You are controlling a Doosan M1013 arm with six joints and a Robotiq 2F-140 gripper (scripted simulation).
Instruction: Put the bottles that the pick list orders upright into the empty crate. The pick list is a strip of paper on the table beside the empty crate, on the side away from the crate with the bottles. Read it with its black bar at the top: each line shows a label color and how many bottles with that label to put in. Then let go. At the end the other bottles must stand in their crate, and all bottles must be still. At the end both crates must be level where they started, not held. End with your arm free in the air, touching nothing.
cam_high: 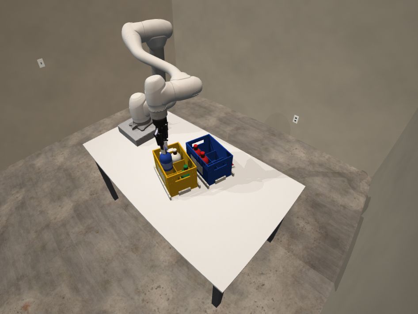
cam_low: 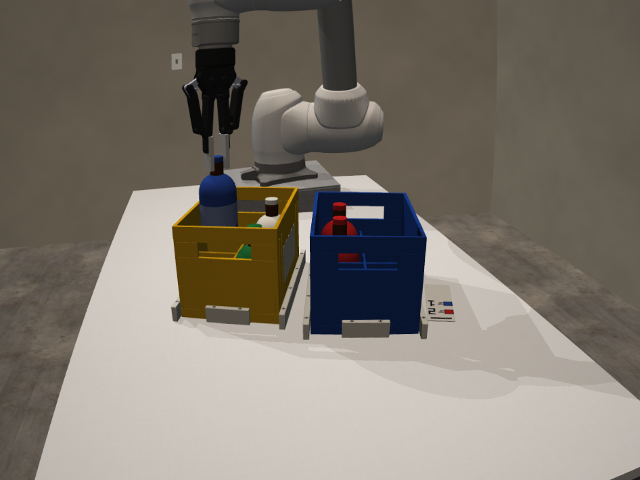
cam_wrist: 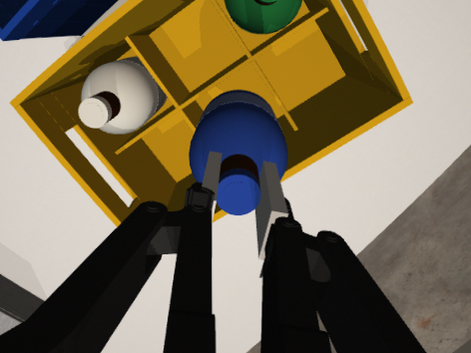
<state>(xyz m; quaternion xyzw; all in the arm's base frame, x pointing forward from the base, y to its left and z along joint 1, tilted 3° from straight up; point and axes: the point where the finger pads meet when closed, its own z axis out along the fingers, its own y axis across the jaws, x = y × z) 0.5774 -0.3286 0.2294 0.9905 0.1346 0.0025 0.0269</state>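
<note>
Now: hand 8 cm above the blue bottle. Also, from my hand: white-label bottle (19 cm below, 12 cm to the left, 3 cm behind); yellow crate (19 cm below, 4 cm to the left, 2 cm ahead); green bottle (19 cm below, 12 cm ahead, 3 cm to the left).
</note>
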